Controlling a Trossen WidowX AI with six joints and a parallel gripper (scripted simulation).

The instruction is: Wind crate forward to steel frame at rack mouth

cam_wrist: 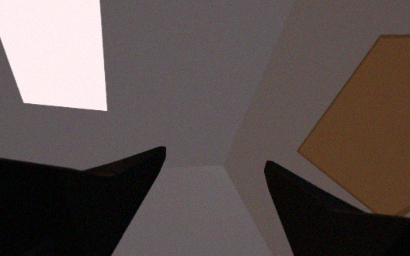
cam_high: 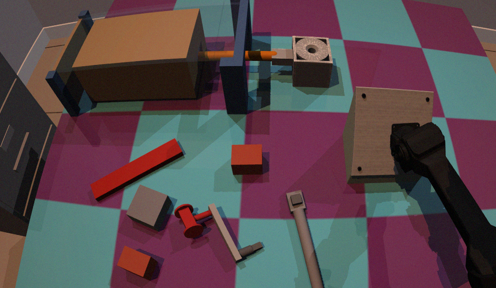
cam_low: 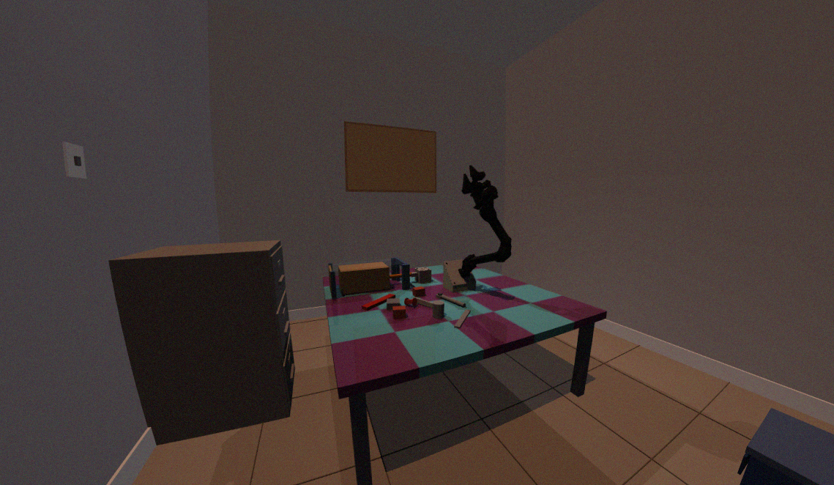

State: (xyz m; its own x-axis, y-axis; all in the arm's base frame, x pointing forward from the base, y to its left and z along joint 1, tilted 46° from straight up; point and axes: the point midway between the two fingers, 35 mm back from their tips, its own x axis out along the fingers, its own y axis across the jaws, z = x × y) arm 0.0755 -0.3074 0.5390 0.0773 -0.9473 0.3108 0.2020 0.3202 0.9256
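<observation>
Right now my gripper tip is 27 cm short of the grey crank handle, 3 cm to the left of it and 70 cm above it. The rest, counted from my gripper tip: blue steel frame (21 cm ahead, 43 cm to the right, 62 cm below); then red knob (31 cm ahead, 5 cm to the right, 70 cm below); then grey winch (4 cm ahead, 43 cm to the right, 69 cm below).
</observation>
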